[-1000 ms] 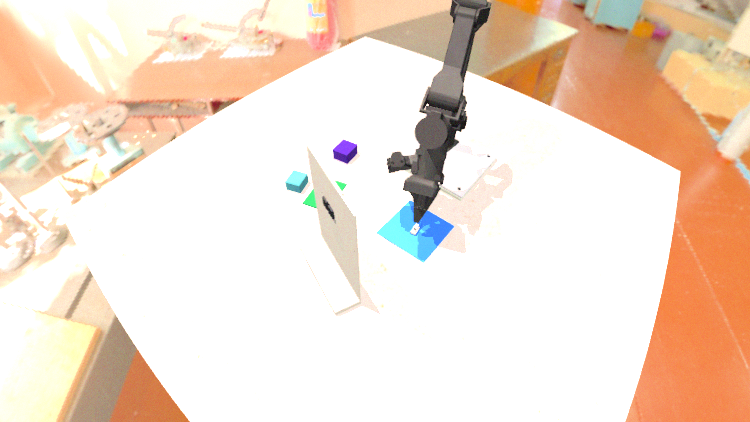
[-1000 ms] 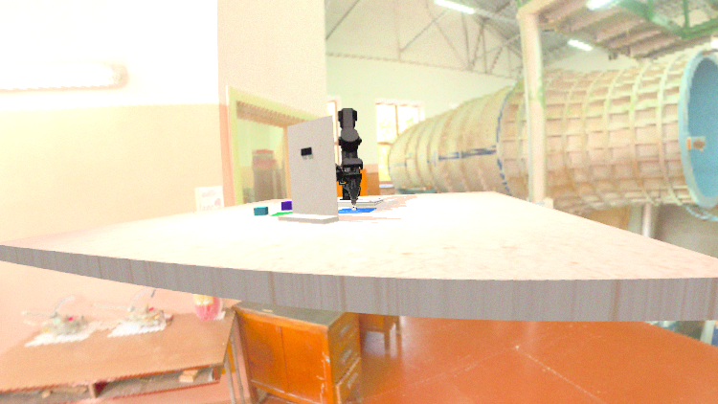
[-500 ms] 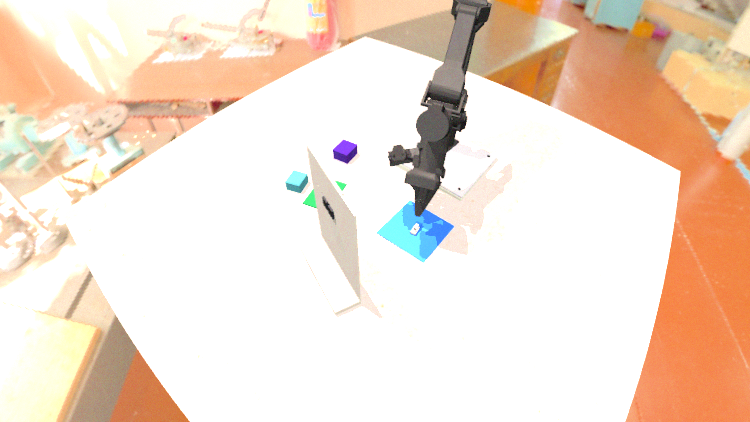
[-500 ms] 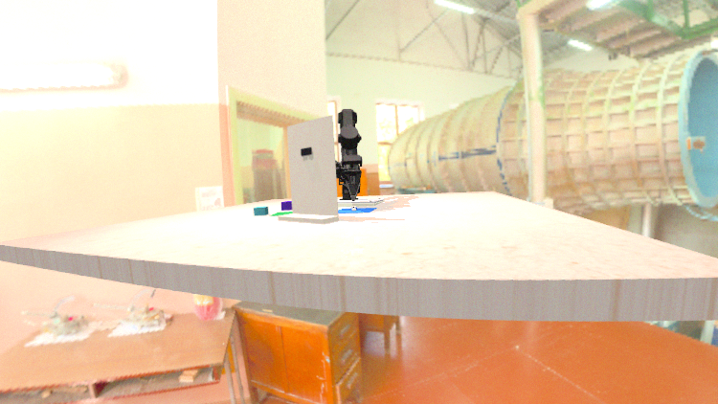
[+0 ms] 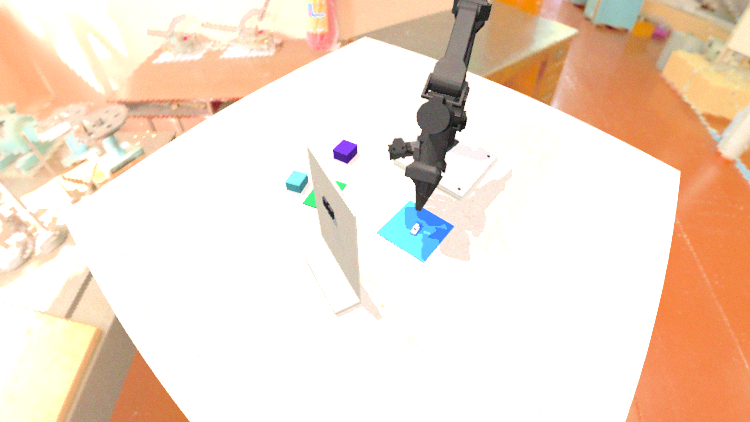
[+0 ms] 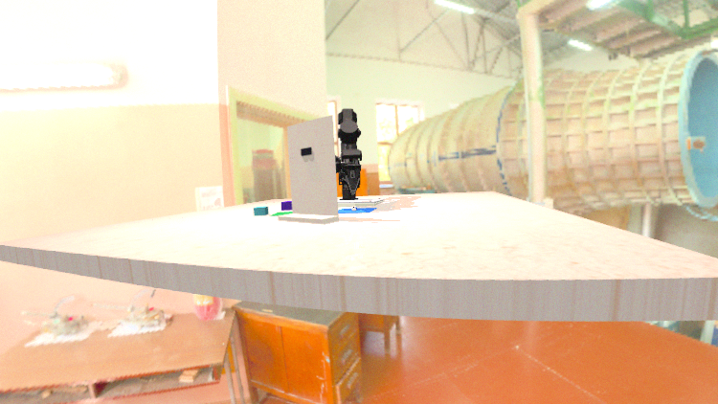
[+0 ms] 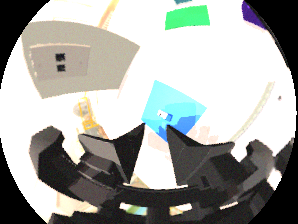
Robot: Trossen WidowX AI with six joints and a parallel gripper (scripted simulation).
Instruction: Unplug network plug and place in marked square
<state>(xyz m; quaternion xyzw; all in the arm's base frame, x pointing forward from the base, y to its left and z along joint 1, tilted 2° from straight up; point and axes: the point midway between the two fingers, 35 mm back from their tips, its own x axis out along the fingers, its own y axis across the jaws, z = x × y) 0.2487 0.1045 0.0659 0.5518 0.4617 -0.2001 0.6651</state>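
The blue marked square lies 6 cm below my gripper tip and 1 cm ahead of it. From my gripper tip the other things lie so: upright panel 19 cm ahead, 6 cm above, 5 cm to the right.
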